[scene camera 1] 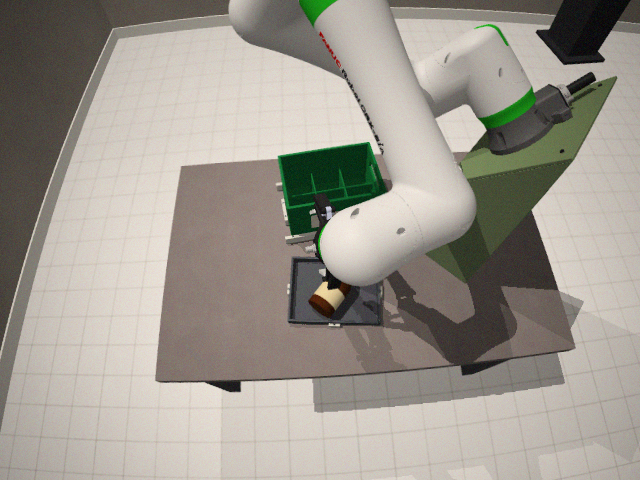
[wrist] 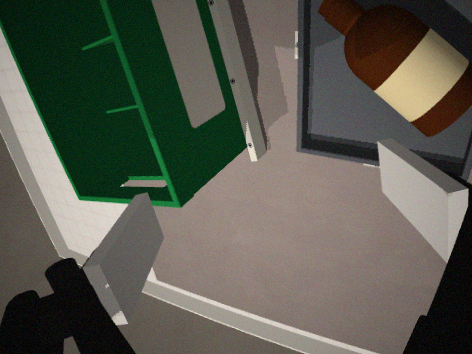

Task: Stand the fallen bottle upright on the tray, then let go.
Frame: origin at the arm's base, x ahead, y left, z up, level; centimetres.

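Where they show: gripper, fingertip midpoint: [wrist: 265,192]; arm's base at its link origin: [scene camera 1: 522,135].
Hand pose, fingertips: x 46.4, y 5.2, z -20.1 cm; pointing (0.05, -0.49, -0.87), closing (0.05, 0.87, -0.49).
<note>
Things, the pixels of their top centre, and the offset from my fingertips. Level surfaces: height alone.
- brown bottle at its top centre: [wrist: 386,59] [scene camera 1: 336,282] dz -16.4, dx -3.1, dy +4.7 cm
- green divided crate at its top centre: [wrist: 73,90] [scene camera 1: 330,173] dz -6.8, dx -8.3, dy -23.5 cm
- brown table at its surface level: dz -24.3 cm
The brown bottle [scene camera 1: 330,298] [wrist: 420,75] with a cream label lies on its side in the dark grey tray [scene camera 1: 291,289] [wrist: 300,100]. In the wrist view its neck points to the upper left and its base is partly cut off by the right edge. My gripper [scene camera 1: 317,241] [wrist: 265,192] is wide open with nothing between its fingers. It is above the table, between the green crate and the tray. In the scene view one finger is over the crate side and the other overlaps the bottle's upper part. The arm hides the bottle's neck there.
A green divided crate [scene camera 1: 305,219] [wrist: 167,120] stands behind the tray on the brown table [scene camera 1: 222,289] [wrist: 280,240], close to one finger. The green robot pedestal [scene camera 1: 516,206] is at the right. The arm covers part of the crate and tray in the scene view.
</note>
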